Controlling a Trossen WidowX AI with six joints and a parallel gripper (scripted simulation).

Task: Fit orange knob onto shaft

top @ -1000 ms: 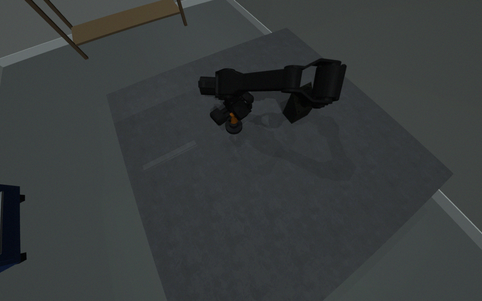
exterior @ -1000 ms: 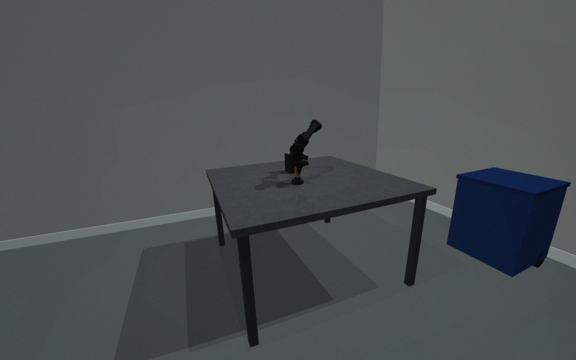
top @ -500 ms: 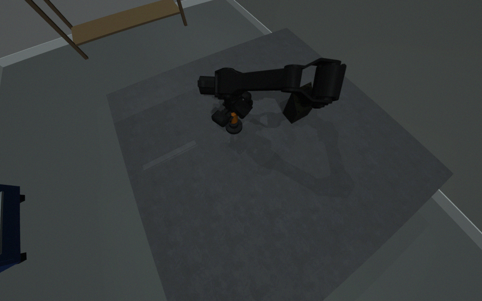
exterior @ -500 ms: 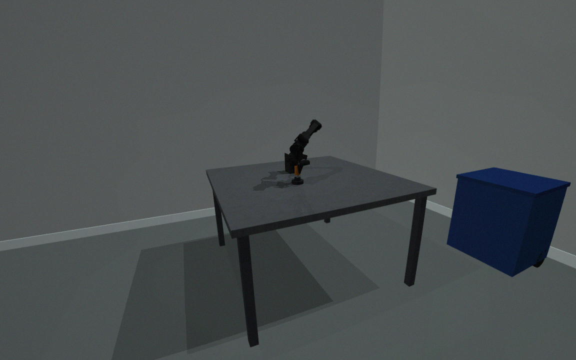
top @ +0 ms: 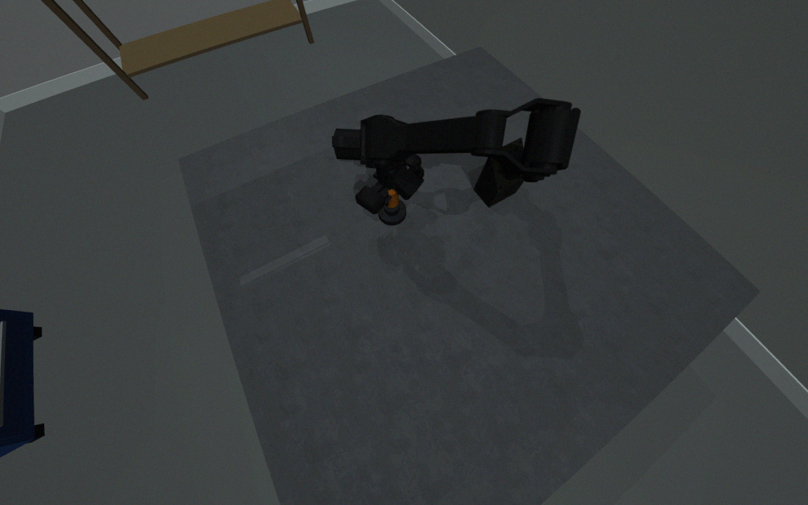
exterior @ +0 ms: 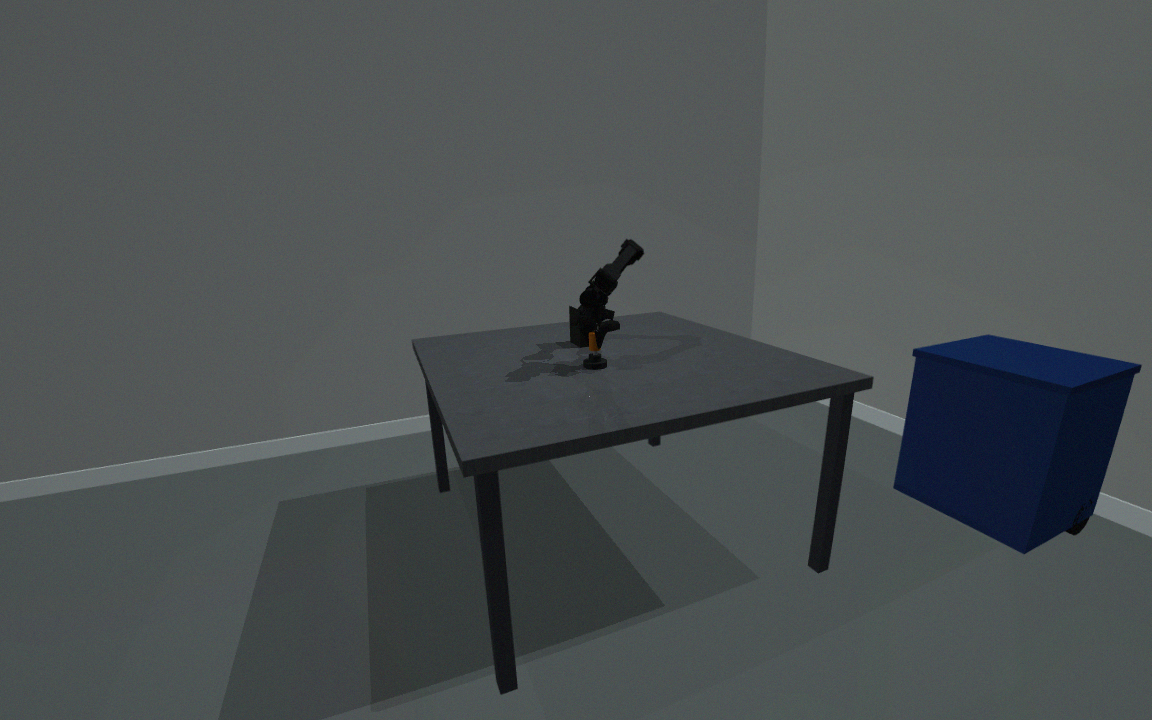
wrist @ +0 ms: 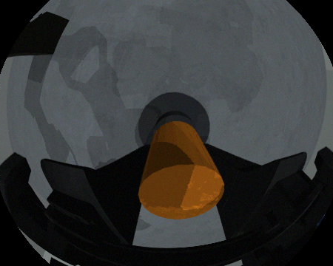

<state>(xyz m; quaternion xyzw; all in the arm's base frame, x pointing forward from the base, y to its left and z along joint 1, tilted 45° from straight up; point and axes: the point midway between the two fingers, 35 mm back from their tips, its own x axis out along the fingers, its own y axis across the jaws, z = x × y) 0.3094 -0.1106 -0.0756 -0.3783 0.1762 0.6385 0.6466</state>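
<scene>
The orange knob is 40 mm above my gripper tip. Also, from my gripper tip: pedestal (40 mm below).
</scene>
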